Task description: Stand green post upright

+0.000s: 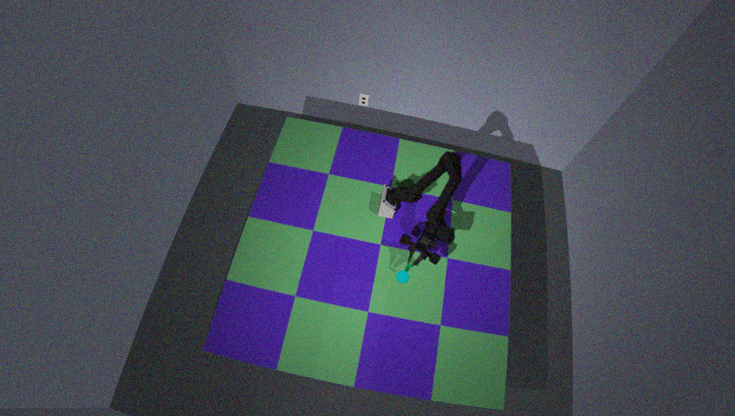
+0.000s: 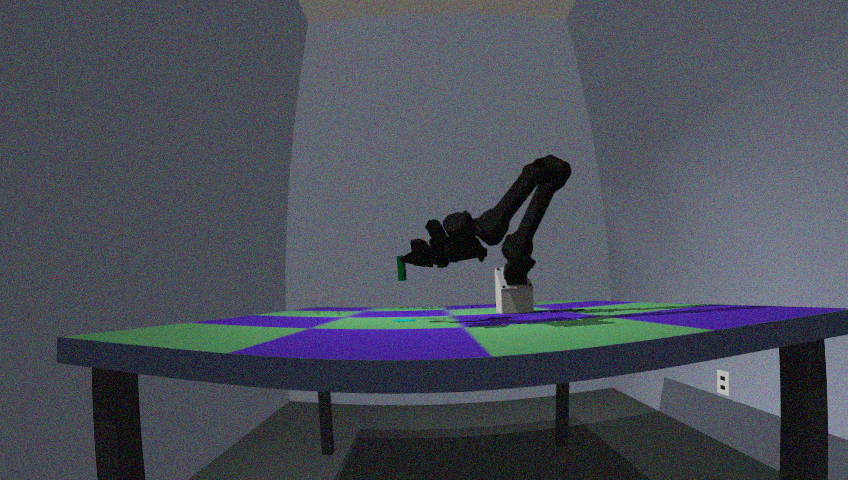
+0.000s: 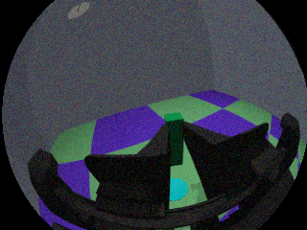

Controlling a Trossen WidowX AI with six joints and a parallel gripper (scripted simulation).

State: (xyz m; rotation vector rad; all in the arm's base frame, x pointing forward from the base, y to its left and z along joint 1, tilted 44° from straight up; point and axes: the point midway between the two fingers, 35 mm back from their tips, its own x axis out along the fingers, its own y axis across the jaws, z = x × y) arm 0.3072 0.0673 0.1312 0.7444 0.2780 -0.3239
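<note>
My gripper tip is now 16 cm above the cyan circle. Round my gripper tip: green post: 2 cm below.
</note>
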